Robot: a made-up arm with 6 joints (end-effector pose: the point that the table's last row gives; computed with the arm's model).
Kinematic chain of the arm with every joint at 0, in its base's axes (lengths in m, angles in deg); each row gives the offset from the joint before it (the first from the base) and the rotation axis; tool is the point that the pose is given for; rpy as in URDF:
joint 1: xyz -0.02 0 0.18 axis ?
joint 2: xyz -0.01 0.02 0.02 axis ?
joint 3: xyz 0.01 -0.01 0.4 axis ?
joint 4: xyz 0 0.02 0.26 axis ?
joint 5: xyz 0 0 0.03 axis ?
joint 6: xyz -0.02 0 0.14 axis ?
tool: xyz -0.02 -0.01 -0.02 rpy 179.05 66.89 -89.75
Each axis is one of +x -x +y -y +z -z.
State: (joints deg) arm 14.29 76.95 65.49 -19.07 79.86 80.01
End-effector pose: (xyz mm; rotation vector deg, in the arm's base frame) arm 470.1 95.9 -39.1 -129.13 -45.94 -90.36
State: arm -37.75 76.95 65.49 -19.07 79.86 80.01
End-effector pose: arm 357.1 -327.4 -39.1 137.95 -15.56 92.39
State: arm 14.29 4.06 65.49 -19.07 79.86 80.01
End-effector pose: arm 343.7 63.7 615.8 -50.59 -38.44 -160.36
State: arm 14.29 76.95 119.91 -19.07 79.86 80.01
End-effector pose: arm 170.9 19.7 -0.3 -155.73 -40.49 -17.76
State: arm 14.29 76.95 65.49 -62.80 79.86 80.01
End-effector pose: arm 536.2 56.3 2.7 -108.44 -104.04 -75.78
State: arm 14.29 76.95 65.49 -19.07 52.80 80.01
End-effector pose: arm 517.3 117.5 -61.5 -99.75 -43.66 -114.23
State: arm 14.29 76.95 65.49 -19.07 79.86 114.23
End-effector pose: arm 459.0 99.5 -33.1 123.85 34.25 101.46
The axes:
joint 1: +z
joint 2: +y
joint 3: +y
joint 4: +z
joint 5: +y
joint 6: +z

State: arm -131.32 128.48 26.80 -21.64 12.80 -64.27
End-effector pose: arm -298.5 -387.1 -432.2 -92.98 -31.70 -107.88
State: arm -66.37 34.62 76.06 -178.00 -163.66 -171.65
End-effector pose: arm 148.0 -338.1 431.4 -74.81 76.20 -63.70
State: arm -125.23 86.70 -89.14 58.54 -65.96 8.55
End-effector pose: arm -274.3 -215.4 514.4 -70.95 89.13 -45.04
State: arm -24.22 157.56 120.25 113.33 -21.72 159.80
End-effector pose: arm -264.0 99.0 -104.5 1.20 38.84 -3.03
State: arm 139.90 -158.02 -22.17 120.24 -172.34 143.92
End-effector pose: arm 107.7 -128.8 -338.6 94.62 77.79 -73.71
